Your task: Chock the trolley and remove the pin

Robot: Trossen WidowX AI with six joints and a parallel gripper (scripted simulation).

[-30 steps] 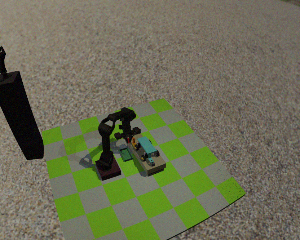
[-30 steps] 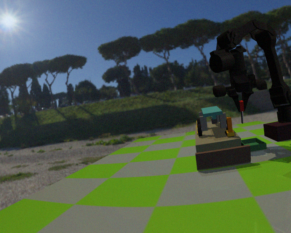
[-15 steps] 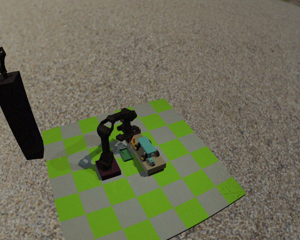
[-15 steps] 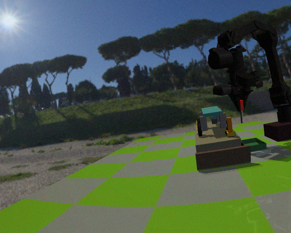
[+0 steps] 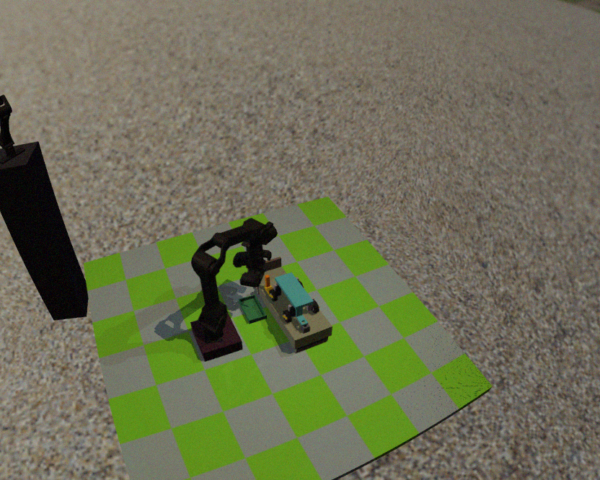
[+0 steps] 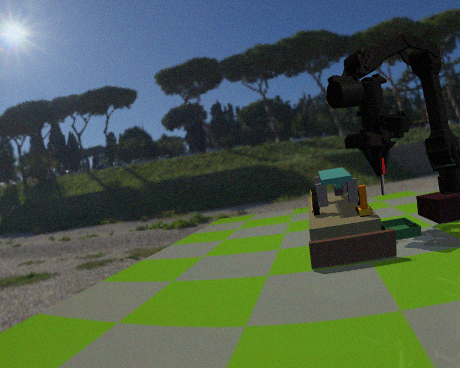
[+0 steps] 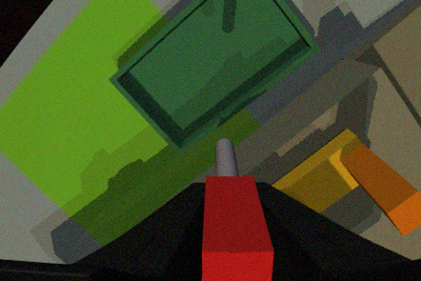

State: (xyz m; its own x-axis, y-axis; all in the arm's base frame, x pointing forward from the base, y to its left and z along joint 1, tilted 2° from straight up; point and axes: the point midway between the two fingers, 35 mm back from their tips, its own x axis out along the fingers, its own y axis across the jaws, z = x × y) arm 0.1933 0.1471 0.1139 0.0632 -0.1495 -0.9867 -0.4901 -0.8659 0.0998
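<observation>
The green tray lies 30 mm behind my gripper tip, 10 mm to the right of it and 140 mm below it. Round my gripper tip: teal trolley (120 mm ahead, 70 mm to the right, 30 mm below); then red-headed stop pin (right at my gripper tip); then yellow chock (50 mm ahead, 30 mm to the left, 60 mm below).
</observation>
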